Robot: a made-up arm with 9 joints. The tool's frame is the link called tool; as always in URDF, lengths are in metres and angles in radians. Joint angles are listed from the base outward. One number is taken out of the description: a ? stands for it. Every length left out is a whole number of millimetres.
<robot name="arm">
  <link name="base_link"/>
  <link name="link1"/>
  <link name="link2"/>
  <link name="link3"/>
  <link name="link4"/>
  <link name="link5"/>
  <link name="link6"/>
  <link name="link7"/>
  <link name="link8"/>
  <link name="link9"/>
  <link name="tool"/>
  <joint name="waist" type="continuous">
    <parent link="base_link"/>
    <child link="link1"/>
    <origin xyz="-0.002 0.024 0.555" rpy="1.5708 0 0"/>
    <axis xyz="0 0 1"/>
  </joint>
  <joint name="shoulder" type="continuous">
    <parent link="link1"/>
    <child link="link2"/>
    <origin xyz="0.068 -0.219 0" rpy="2.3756 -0.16 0.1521"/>
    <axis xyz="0 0 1"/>
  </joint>
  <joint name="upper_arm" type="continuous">
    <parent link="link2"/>
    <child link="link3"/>
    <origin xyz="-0.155 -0.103 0" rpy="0.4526 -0.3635 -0.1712"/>
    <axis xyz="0 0 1"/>
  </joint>
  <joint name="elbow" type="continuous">
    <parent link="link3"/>
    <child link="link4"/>
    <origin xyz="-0.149 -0.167 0" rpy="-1.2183 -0.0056 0.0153"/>
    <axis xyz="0 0 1"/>
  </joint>
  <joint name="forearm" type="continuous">
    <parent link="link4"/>
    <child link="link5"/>
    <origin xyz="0.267 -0.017 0" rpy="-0.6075 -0.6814 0.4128"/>
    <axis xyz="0 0 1"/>
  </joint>
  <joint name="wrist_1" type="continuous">
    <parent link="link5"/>
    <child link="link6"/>
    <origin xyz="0.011 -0.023 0" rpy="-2.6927 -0.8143 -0.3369"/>
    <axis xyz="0 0 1"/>
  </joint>
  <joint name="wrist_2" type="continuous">
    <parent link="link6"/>
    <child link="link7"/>
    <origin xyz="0.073 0.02 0" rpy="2.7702 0.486 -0.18"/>
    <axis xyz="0 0 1"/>
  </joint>
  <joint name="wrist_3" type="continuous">
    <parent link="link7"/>
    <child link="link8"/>
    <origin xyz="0.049 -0.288 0" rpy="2.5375 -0.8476 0.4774"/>
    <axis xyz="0 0 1"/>
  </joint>
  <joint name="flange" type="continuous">
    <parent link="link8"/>
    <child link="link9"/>
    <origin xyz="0.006 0.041 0" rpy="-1.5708 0 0.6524"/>
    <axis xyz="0 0 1"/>
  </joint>
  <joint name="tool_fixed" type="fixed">
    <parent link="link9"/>
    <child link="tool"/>
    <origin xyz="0.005 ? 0" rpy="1.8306 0.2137 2.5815"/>
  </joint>
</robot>
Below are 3 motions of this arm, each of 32 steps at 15 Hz.
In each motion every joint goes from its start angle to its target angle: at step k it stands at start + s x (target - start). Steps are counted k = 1, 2, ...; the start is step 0. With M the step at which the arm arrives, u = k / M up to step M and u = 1 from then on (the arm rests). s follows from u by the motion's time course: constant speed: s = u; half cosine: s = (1 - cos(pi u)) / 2; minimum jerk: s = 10 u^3 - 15 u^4 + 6 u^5.
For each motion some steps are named. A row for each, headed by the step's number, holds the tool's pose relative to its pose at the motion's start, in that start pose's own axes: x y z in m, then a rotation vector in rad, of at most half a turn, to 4 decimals.
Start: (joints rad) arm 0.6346 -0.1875 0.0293 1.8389 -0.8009 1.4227 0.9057 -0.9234 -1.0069
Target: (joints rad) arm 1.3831 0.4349 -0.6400 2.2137 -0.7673 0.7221 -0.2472 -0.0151 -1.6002
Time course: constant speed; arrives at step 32
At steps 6, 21, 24, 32:
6: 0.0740 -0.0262 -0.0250 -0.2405 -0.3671 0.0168
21: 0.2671 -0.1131 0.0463 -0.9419 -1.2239 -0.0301
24: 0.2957 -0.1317 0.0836 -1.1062 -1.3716 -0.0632
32: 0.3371 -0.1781 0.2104 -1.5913 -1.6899 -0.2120

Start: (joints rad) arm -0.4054 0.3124 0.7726 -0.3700 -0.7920 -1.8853 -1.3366 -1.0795 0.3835
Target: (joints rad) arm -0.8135 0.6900 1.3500 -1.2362 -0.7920 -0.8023 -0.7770 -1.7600 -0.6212
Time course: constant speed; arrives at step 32
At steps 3, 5, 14, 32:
3: 0.0011 0.0419 0.0161 0.2110 -0.0148 0.1001
5: 0.0027 0.0687 0.0319 0.3595 -0.0355 0.1573
14: 0.0233 0.1609 0.1518 1.0820 -0.2325 0.3071
32: 0.1173 0.0333 0.4954 2.5331 -1.1175 0.0133

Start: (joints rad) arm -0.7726 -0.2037 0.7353 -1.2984 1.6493 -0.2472 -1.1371 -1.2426 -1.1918
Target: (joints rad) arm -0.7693 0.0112 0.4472 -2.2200 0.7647 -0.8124 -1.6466 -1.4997 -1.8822
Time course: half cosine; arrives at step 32
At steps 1, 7, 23, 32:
1: 0.0012 0.0011 -0.0009 0.0011 -0.0034 -0.0024
7: 0.0609 0.0486 -0.0371 0.0492 -0.1603 -0.1119
23: 0.5162 0.2316 -0.0467 0.3074 -1.1388 -0.8395
32: 0.6246 0.2390 0.0074 0.3534 -1.3722 -1.0576

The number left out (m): -0.073
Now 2 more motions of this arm.
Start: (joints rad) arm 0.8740 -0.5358 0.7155 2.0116 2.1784 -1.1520 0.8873 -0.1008 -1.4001
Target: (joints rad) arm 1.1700 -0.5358 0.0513 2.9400 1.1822 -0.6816 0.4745 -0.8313 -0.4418
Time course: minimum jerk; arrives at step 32
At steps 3, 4, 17, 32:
3: 0.0007 0.0017 -0.0011 0.0080 -0.0031 -0.0026
4: 0.0017 0.0039 -0.0023 0.0182 -0.0068 -0.0059
17: 0.0867 0.1931 0.0547 0.8544 -0.0784 -0.0702
32: 0.1059 0.2812 0.2974 1.6625 0.0621 0.2184

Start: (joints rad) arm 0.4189 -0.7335 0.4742 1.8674 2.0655 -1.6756 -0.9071 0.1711 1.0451
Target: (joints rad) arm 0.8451 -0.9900 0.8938 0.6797 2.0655 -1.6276 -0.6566 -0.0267 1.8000
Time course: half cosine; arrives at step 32
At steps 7, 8, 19, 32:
7: -0.0222 -0.0297 0.0440 -0.0001 0.1865 0.0282
8: -0.0272 -0.0386 0.0572 -0.0007 0.2400 0.0367
19: -0.0280 -0.1791 0.2585 -0.0316 1.0104 0.1829
32: 0.0402 -0.2806 0.3802 -0.0619 1.4999 0.3186

